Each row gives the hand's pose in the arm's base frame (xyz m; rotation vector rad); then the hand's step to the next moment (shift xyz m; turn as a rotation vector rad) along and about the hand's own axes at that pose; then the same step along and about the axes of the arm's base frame.
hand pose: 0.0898 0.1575 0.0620 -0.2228 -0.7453 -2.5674
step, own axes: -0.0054 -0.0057 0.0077 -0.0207 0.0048 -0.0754
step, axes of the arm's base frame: 0.0023 0.0105 0.0023 0.0184 -0.0365 -0.0668
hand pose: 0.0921 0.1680 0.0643 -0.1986 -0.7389 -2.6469
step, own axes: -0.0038 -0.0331 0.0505 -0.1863 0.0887 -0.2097
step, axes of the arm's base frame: -0.0081 0.0537 0.0266 0.1993 -0.1191 -0.1806
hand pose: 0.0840 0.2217 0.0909 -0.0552 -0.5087 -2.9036
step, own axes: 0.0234 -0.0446 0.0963 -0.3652 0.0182 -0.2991
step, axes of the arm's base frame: -0.0313 0.0696 0.0773 0.3607 -0.0518 -0.3006
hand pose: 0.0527 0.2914 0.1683 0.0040 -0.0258 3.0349
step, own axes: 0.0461 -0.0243 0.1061 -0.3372 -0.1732 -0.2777
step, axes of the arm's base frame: -0.0431 0.0272 0.1067 0.3532 0.1411 -0.2759
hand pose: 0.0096 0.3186 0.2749 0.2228 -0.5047 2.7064
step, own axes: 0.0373 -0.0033 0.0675 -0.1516 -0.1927 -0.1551
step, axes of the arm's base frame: -0.0272 -0.0100 0.0716 0.2012 0.1741 -0.1158
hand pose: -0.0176 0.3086 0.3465 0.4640 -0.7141 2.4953
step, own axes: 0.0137 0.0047 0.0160 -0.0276 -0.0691 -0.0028
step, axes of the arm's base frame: -0.0109 -0.0075 0.0171 0.0599 0.0424 0.0128
